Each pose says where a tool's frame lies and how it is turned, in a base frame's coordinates. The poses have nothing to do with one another.
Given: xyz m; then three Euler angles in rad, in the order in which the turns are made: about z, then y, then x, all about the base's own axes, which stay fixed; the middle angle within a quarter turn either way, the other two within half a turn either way.
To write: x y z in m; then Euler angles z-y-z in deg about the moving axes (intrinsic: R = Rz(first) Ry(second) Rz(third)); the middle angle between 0 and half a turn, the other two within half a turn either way. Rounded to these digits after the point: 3 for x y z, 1 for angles.
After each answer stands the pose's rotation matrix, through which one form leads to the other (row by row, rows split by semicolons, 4 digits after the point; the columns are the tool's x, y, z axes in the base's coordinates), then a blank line. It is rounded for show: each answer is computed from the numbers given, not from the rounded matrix.
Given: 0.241 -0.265 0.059 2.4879 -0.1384 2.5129
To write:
0.241 -0.265 0.059 -103.3 143.2 -138.2
-0.7863 -0.6023 -0.1380; -0.4274 0.6914 -0.5825; 0.4462 -0.3990 -0.8011

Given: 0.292 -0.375 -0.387 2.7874 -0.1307 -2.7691
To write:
0.292 -0.375 -0.387 109.9 157.4 88.2
-0.9299 -0.3439 -0.1303; -0.3675 0.8572 0.3608; -0.0124 0.3834 -0.9235

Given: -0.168 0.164 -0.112 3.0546 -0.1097 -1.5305
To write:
-0.168 0.164 -0.112 96.3 87.7 84.8
-0.9902 -0.0864 -0.1095; -0.1055 -0.0496 0.9932; -0.0912 0.9950 0.0400

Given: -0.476 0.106 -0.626 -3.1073 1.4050 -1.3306
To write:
-0.476 0.106 -0.626 9.2 87.7 105.5
-0.1649 0.0057 0.9863; 0.9493 -0.2706 0.1603; 0.2678 0.9627 0.0393

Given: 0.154 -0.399 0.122 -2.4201 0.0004 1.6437
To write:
0.154 -0.399 0.122 -90.0 94.2 -48.7
-0.7508 0.6605 0.0004; 0.0478 0.0550 -0.9973; -0.6588 -0.7488 -0.0728

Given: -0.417 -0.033 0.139 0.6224 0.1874 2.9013
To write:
-0.417 -0.033 0.139 -51.5 162.6 162.9
0.7983 -0.5728 0.1863; -0.5302 -0.8150 -0.2338; 0.2858 0.0879 -0.9543

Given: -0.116 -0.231 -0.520 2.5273 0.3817 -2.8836
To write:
-0.116 -0.231 -0.520 32.4 153.8 0.1
-0.7584 -0.5349 0.3725; -0.4796 0.8449 0.2368; -0.4414 0.0009 -0.8973

